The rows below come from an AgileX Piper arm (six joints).
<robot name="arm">
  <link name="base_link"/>
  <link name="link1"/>
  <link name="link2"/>
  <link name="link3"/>
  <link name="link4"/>
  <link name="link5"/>
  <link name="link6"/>
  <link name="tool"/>
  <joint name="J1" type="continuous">
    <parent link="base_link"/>
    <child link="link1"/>
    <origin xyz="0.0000 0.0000 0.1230"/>
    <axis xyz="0 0 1"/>
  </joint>
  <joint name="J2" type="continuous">
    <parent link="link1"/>
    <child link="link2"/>
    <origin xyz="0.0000 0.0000 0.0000" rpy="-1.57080 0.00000 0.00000"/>
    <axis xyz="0 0 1"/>
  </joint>
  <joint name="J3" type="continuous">
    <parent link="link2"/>
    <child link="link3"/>
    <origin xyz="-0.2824 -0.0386 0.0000"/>
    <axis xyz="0 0 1"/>
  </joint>
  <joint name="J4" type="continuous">
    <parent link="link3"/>
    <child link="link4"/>
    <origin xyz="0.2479 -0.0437 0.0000" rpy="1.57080 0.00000 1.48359"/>
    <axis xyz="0 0 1"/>
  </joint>
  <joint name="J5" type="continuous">
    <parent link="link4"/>
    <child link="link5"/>
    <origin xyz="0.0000 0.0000 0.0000" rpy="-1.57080 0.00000 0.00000"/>
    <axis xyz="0 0 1"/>
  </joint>
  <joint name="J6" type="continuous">
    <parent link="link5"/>
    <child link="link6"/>
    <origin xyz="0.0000 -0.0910 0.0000" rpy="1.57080 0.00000 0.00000"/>
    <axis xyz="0 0 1"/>
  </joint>
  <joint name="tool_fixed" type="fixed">
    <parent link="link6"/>
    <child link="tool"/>
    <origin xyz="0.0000 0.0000 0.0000"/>
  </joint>
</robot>
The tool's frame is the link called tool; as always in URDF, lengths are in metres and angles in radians. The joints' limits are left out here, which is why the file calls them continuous.
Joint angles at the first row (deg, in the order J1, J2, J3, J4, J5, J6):
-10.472, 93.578, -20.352, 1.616, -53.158, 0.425
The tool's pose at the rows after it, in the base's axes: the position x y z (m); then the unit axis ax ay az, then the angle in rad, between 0 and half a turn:
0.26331 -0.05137 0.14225 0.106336 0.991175 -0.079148 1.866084
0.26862 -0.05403 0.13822 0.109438 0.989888 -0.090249 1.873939
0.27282 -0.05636 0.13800 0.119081 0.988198 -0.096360 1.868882
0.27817 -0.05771 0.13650 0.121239 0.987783 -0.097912 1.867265
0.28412 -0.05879 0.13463 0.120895 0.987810 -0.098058 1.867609
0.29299 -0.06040 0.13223 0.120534 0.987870 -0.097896 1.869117
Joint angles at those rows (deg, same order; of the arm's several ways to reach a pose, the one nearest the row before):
-10.470, 97.949, -22.289, 2.067, -54.239, -0.686
-10.470, 99.699, -23.432, 3.337, -54.561, -1.810
-10.473, 100.463, -24.409, 4.499, -54.746, -2.079
-10.473, 101.575, -25.581, 4.771, -54.807, -2.155
-10.470, 102.776, -26.892, 4.774, -54.680, -2.198
-10.472, 104.403, -28.897, 4.772, -54.215, -2.250

